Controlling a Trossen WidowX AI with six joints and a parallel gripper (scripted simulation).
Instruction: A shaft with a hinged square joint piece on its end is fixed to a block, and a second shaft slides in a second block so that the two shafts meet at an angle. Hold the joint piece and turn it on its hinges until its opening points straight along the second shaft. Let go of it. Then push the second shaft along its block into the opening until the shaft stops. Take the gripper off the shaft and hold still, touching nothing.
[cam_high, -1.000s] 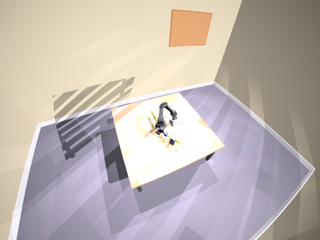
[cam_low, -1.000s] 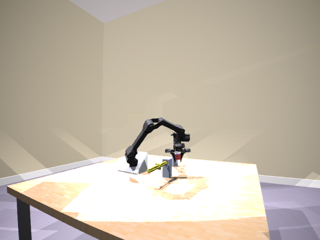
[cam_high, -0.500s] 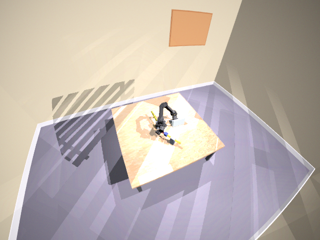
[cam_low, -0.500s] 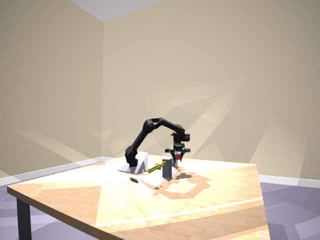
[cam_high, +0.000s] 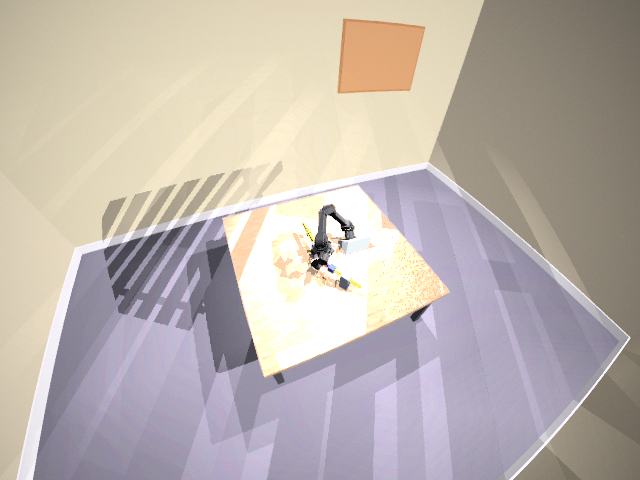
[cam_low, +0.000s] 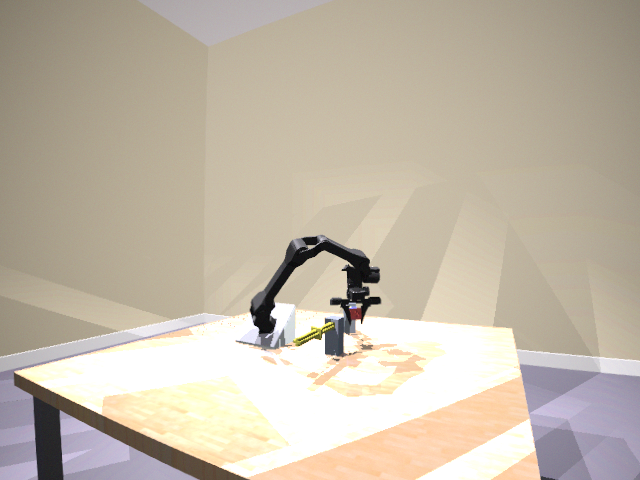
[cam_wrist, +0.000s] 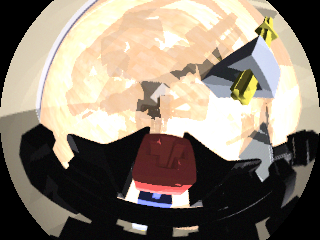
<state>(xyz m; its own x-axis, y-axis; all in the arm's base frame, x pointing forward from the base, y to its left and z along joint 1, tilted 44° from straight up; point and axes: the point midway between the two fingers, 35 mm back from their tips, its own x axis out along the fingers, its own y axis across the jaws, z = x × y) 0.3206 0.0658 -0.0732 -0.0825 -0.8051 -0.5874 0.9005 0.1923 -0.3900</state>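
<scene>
My gripper tip is 1 cm past the red square joint piece, 2 cm to the right of it and 3 cm below it.
</scene>
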